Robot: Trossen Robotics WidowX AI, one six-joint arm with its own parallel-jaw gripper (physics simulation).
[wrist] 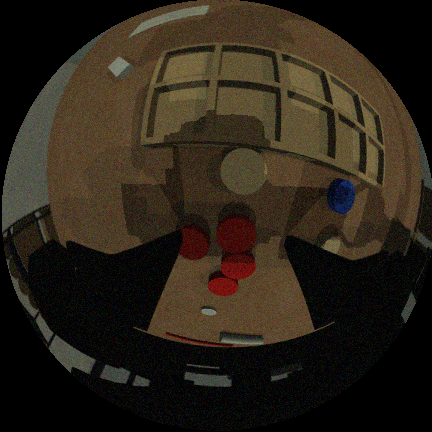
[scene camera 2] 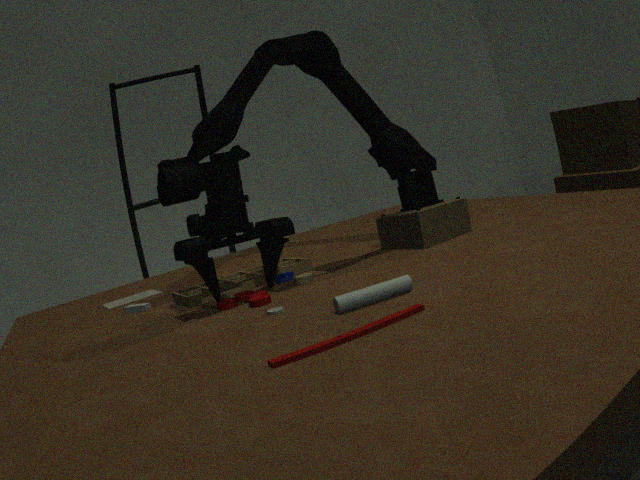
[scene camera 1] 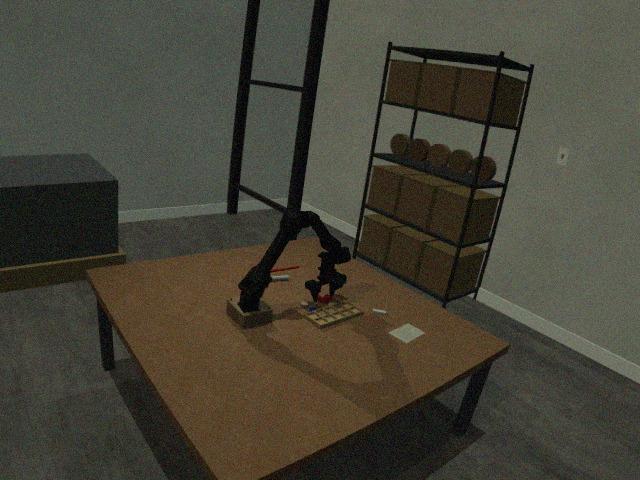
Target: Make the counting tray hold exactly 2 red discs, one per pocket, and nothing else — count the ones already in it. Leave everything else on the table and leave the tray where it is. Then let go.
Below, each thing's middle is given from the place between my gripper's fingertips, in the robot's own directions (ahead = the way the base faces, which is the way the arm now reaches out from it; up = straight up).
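The wooden counting tray (wrist: 226, 94) is 13 cm to the right of my hand and 3 cm behind it. Counting from my hand again, I find the red rod (scene camera 2: 325, 345) 33 cm to the left of it and 2 cm behind it, whereas the blue disc (wrist: 340, 195) is 6 cm to the right of my hand and 9 cm behind it.
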